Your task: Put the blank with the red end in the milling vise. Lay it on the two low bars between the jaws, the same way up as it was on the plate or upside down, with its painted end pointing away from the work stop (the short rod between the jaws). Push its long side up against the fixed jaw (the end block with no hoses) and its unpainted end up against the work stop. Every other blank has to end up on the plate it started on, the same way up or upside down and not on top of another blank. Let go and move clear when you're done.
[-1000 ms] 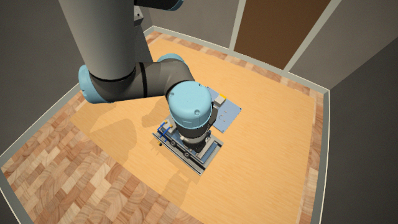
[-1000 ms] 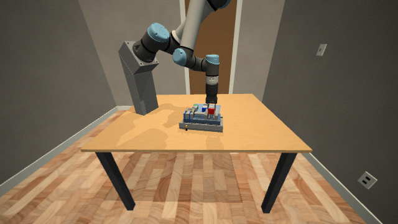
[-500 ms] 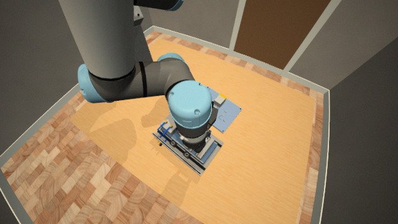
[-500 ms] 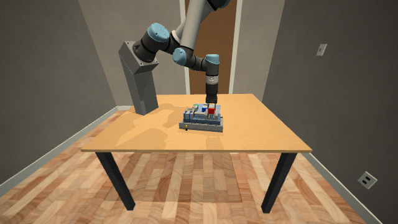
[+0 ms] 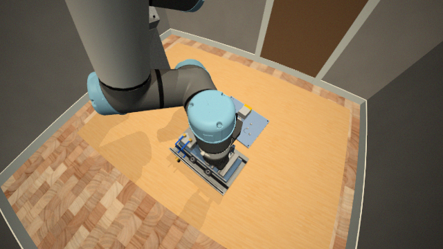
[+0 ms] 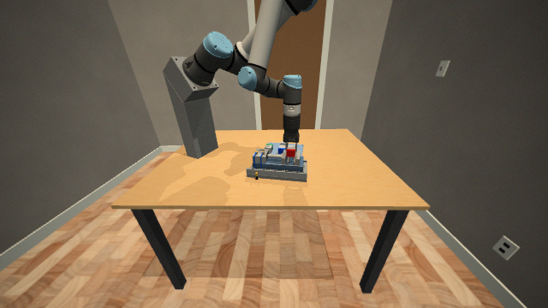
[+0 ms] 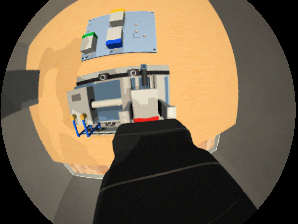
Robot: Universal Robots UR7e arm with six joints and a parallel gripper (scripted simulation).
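Now: the red-ended blank 20 mm below my hand. Also, from my hand: fixed jaw (60 mm below, 30 mm ahead, 10 mm to the right); milling vise (100 mm below, 50 mm behind, 40 mm to the left); work stop (50 mm below, 40 mm to the left, 30 mm ahead).
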